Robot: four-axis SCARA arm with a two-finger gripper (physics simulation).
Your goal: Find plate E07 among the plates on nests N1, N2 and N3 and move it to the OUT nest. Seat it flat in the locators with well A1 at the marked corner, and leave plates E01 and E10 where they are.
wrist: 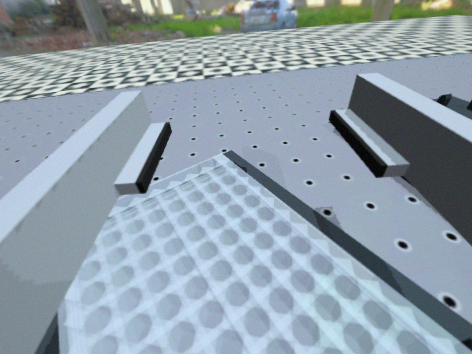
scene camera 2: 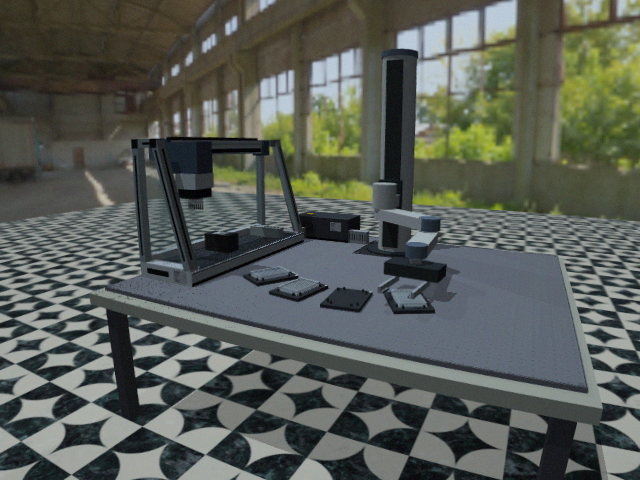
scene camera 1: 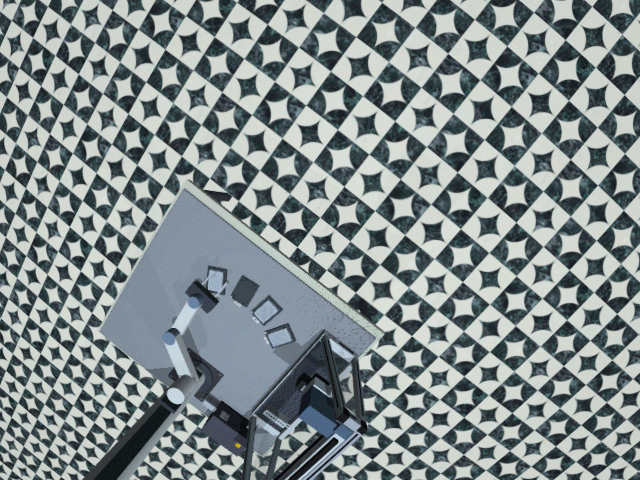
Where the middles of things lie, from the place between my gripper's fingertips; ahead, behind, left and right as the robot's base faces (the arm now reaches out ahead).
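Relative to the OUT nest point(scene camera 2: 344, 299), my hand is 150 mm to the left, 20 mm past and 40 mm above. Pipette head point(scene camera 2: 192, 186): 280 mm above my hand and 740 mm to the right of it. Going by their middles, the OUT nest is the nearest to my hand of the things named here.
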